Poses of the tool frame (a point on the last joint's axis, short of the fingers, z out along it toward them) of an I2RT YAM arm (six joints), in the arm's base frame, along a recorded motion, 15 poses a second.
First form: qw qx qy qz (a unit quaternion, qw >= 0); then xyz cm.
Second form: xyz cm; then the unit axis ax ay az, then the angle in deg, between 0 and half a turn. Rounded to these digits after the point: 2 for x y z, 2 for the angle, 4 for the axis.
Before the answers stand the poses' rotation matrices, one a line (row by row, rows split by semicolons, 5 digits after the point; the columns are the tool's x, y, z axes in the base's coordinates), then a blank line. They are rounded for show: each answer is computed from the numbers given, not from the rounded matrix.
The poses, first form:
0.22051 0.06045 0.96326 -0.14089 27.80 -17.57 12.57
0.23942 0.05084 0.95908 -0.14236 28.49 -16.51 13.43
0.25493 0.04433 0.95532 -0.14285 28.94 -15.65 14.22
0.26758 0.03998 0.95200 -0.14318 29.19 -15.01 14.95
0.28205 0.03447 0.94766 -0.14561 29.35 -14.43 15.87
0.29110 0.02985 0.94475 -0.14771 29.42 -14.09 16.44
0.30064 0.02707 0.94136 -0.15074 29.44 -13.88 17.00
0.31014 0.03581 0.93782 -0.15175 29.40 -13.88 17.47
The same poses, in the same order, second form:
-0.89544 0.17859 0.40778; 0.05432 0.95299 -0.29809; -0.44185 -0.24477 -0.86305
-0.88019 0.16569 0.44477; 0.02935 0.95430 -0.29741; -0.47372 -0.24872 -0.84482
-0.86609 0.15753 0.47442; 0.01187 0.95526 -0.29554; -0.49975 -0.25033 -0.82921
-0.85361 0.15275 0.49802; -0.00050 0.95580 -0.29401; -0.52092 -0.25122 -0.81580
-0.83852 0.14747 0.52454; -0.01681 0.95522 -0.29542; -0.54461 -0.25653 -0.79849
-0.82874 0.14240 0.54121; -0.02960 0.95458 -0.29648; -0.55885 -0.26172 -0.78689
-0.81777 0.14160 0.55786; -0.03967 0.95309 -0.30008; -0.57418 -0.26752 -0.77379
-0.80506 0.16129 0.57084; -0.02696 0.95138 -0.30684; -0.59258 -0.26242 -0.76157

27.80 -17.57 12.57 0.0620 0.9876 -0.1444 154.52
28.49 -16.51 13.43 0.0524 0.9878 -0.1466 152.30
28.94 -15.65 14.22 0.0458 0.9880 -0.1477 150.46
29.19 -15.01 14.95 0.0415 0.9880 -0.1486 148.96
29.35 -14.43 15.87 0.0359 0.9878 -0.1518 147.23
29.42 -14.09 16.44 0.0312 0.9875 -0.1544 146.15
29.44 -13.88 17.00 0.0284 0.9870 -0.1581 145.01
29.40 -13.88 17.47 0.0377 0.9865 -0.1596 143.86

